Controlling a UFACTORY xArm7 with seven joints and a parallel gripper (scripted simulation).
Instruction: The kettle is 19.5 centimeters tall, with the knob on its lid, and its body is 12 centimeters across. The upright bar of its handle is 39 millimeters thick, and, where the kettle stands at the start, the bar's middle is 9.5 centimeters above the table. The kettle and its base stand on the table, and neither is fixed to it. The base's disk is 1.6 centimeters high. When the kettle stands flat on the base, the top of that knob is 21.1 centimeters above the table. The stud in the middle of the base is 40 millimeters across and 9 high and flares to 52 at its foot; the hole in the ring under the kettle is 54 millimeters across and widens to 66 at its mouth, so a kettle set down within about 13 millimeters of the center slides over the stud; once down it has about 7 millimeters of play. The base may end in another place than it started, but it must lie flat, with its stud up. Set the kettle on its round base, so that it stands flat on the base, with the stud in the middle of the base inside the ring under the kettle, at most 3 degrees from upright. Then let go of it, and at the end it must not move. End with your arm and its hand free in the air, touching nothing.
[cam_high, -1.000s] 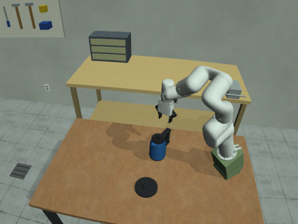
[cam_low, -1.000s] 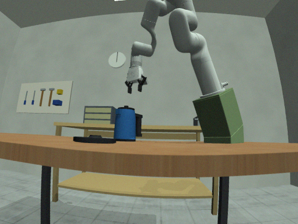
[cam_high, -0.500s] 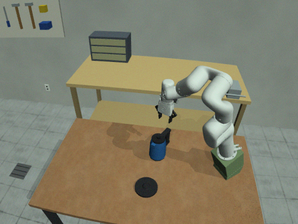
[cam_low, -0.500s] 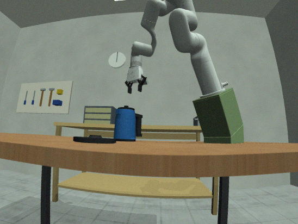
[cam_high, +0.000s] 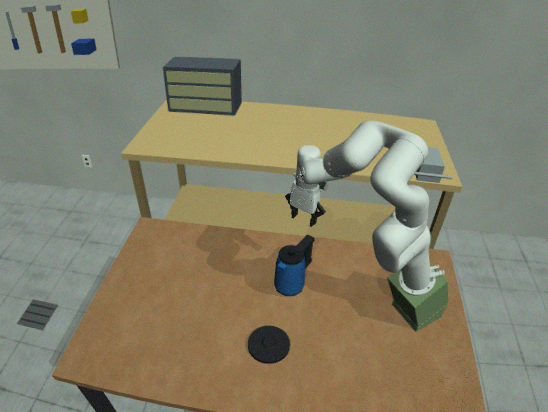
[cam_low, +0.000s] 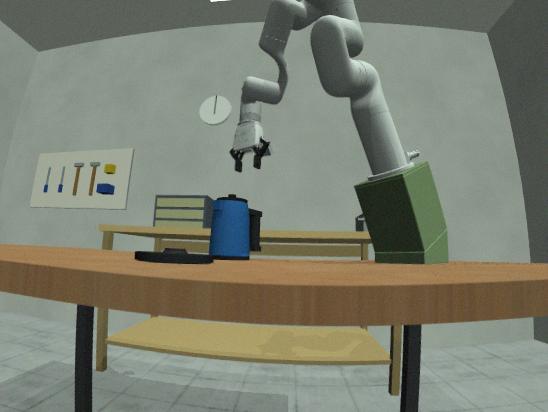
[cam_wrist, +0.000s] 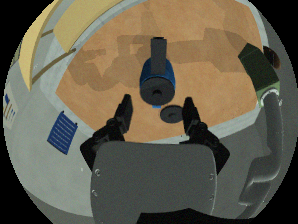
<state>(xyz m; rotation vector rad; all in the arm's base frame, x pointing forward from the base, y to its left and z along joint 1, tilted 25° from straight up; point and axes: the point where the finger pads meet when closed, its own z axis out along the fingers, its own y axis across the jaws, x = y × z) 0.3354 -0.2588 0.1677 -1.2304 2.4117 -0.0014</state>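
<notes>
Now: hand 2 cm short of the blue kettle, 3 cm to the right of it and 21 cm above it. The rest, counted from my hand: round black base 11 cm ahead, 34 cm to the left, 30 cm below.
</notes>
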